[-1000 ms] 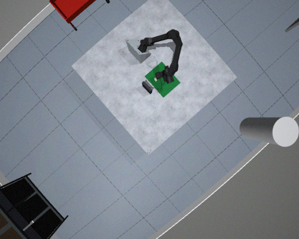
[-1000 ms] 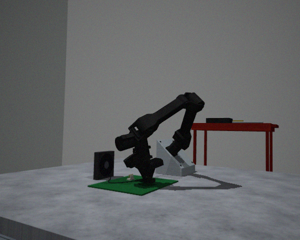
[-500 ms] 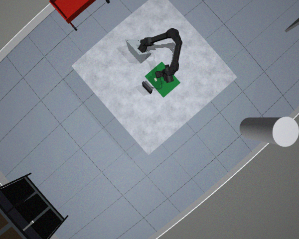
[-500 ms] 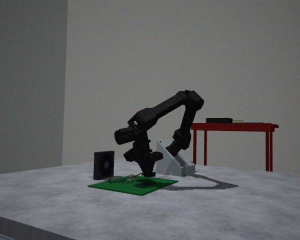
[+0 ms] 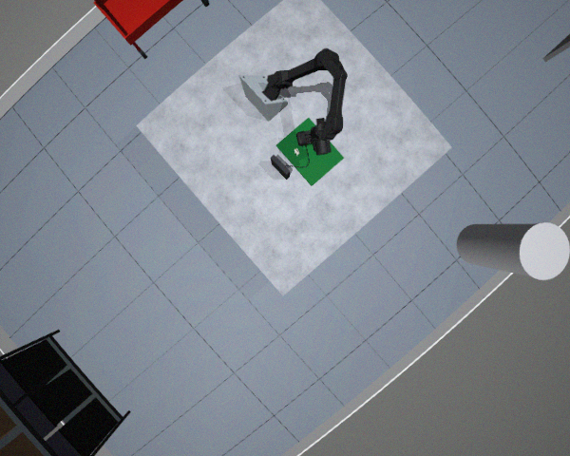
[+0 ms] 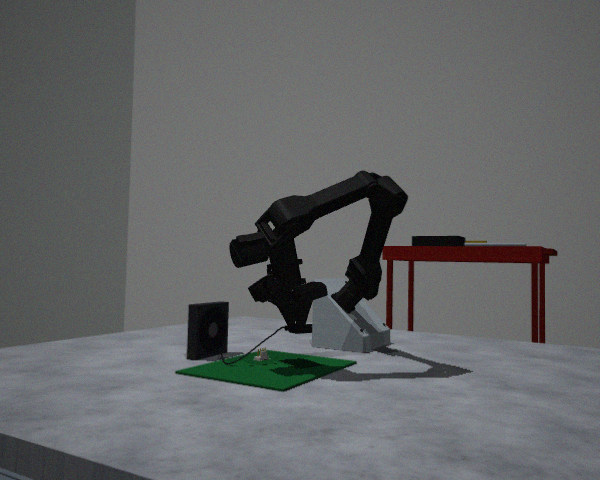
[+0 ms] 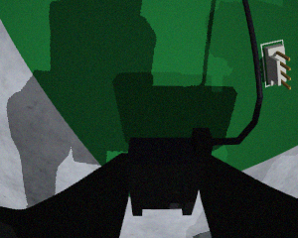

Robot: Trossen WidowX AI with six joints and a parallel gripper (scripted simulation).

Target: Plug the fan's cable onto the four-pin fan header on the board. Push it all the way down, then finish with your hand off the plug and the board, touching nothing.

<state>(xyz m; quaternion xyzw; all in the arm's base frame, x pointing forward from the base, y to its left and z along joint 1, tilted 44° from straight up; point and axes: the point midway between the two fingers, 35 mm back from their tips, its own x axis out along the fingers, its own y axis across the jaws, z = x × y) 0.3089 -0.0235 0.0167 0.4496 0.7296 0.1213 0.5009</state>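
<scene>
My gripper tip is now 9 cm to the left of the four-pin header, 8 cm above it and 2 cm past it. From my gripper tip the other things lie so: black plug: 1 cm to the left, 1 cm behind; then black fan: 22 cm to the right, 2 cm below, 2 cm behind; then green board: 9 cm below, 4 cm to the right, 3 cm ahead.
</scene>
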